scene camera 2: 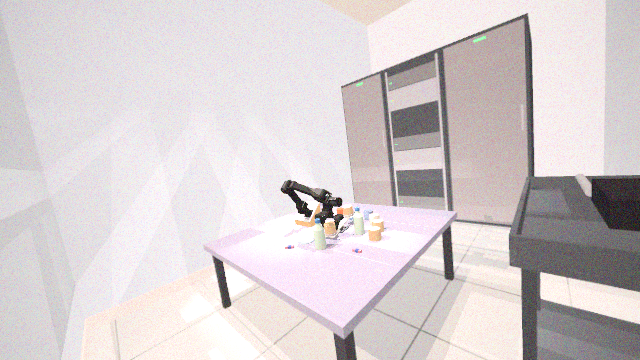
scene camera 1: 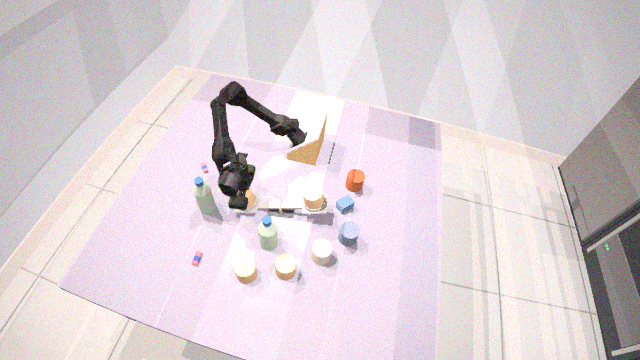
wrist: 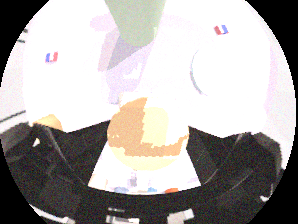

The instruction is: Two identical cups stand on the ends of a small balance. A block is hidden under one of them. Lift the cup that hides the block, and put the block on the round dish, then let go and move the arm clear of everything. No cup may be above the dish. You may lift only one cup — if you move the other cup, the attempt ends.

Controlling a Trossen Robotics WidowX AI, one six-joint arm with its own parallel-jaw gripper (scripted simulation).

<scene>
My gripper point(wrist: 146, 125) is open and holds nothing. Further things: a balance point(scene camera 1: 259, 204).
The balance is seen too in the wrist view point(wrist: 125, 97).
</scene>
